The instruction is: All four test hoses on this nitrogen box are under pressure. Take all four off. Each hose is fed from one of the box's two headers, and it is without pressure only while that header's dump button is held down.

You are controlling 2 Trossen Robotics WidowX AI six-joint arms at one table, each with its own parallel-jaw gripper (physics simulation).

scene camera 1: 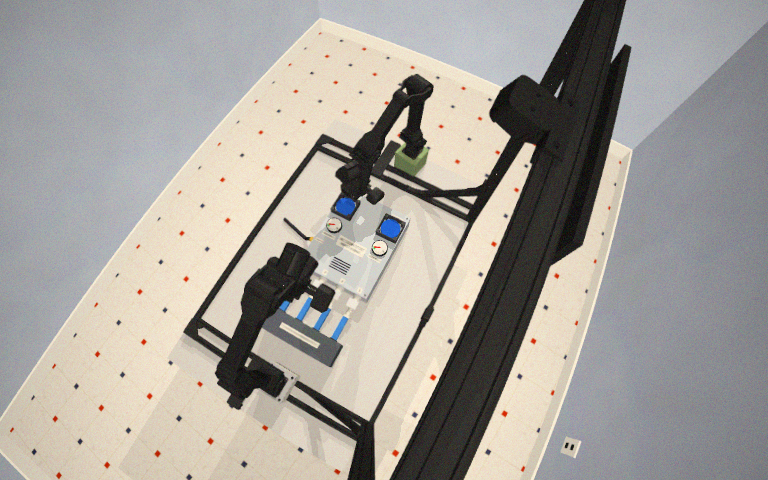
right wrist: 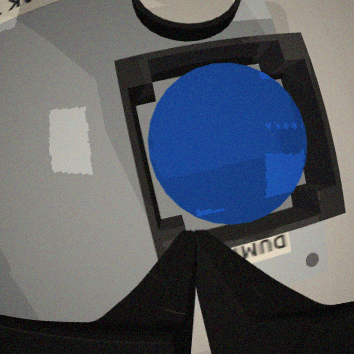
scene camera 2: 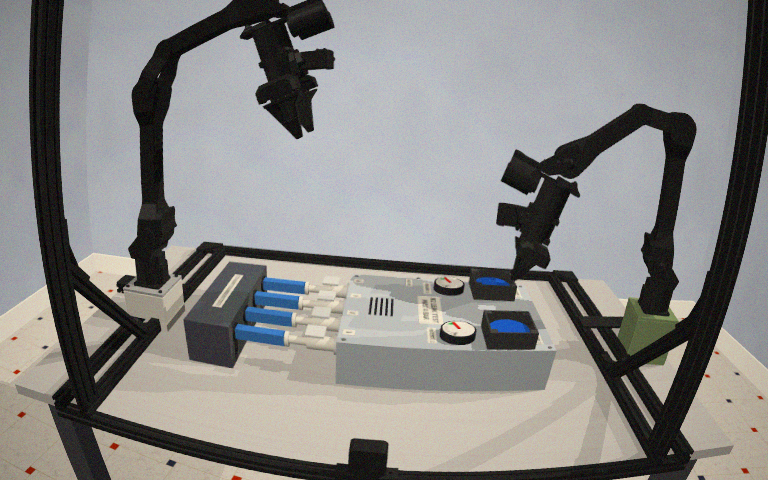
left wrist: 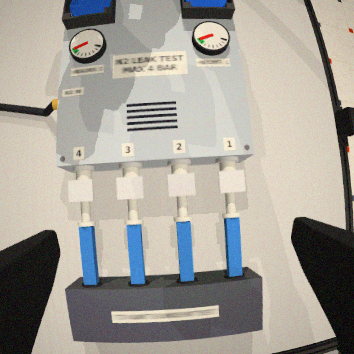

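Where they show: left gripper, fingertip midpoint: [scene camera 1: 310,280] [scene camera 2: 305,134] [left wrist: 176,238]; right gripper, fingertip midpoint: [scene camera 1: 355,199] [right wrist: 192,241] [scene camera 2: 512,279]; left arm's base, link origin: [scene camera 1: 275,382] [scene camera 2: 152,281]; right arm's base, link origin: [scene camera 1: 412,150] [scene camera 2: 653,308].
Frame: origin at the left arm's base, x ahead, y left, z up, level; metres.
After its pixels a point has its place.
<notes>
The grey nitrogen box [scene camera 1: 365,274] @(z 0.000, x 0.467, y -0.078 m) [scene camera 2: 441,367] @(z -0.032, x 0.553, y -0.122 m) [left wrist: 200,117] @(z 0.001, x 0.445, y -0.052 m) has four blue hoses at ports 1 [left wrist: 233,247] @(z -0.015, x 0.261, y -0.090 m), 2 [left wrist: 185,252] @(z -0.015, x 0.259, y -0.022 m), 3 [left wrist: 136,255] @(z -0.015, x 0.258, y 0.047 m) and 4 [left wrist: 89,255] @(z -0.015, x 0.259, y 0.115 m); white couplings join them to it. The needles of the header 2 gauge [left wrist: 87,45] @(z 0.015, x 0.567, y 0.111 m) and header 1 gauge [left wrist: 211,37] @(z 0.015, x 0.570, y -0.077 m) point by the green marks. My left gripper [scene camera 2: 304,134] @(z 0.286, x 0.313, y 0.000 m) [left wrist: 176,238] @(z 0.286, x 0.313, y 0.000 m) is open, high above the hoses. My right gripper [scene camera 2: 515,275] @(z 0.039, x 0.691, y 0.089 m) [right wrist: 192,241] @(z 0.039, x 0.691, y 0.089 m) is shut and empty, its tips at the guard edge of the blue dump 2 button [scene camera 1: 344,206] @(z 0.017, x 0.655, y 0.118 m) [right wrist: 227,142] @(z 0.017, x 0.658, y 0.113 m). The dump 1 button [scene camera 1: 390,228] @(z 0.017, x 0.659, y -0.075 m) [scene camera 2: 509,326] @(z 0.017, x 0.662, y -0.066 m) is untouched.
A dark block [scene camera 1: 328,353] @(z 0.001, x 0.169, y -0.104 m) [scene camera 2: 206,339] @(z -0.030, x 0.173, y -0.128 m) [left wrist: 90,310] @(z 0.001, x 0.179, y 0.117 m) with a label holds the hoses' far ends. A black supply line [scene camera 1: 295,228] @(z -0.066, x 0.511, y 0.265 m) [left wrist: 22,108] @(z -0.066, x 0.506, y 0.253 m) meets the box's side. Raised black guards surround both buttons. A black frame [scene camera 2: 362,263] @(z -0.066, x 0.391, y 0.392 m) runs around the table.
</notes>
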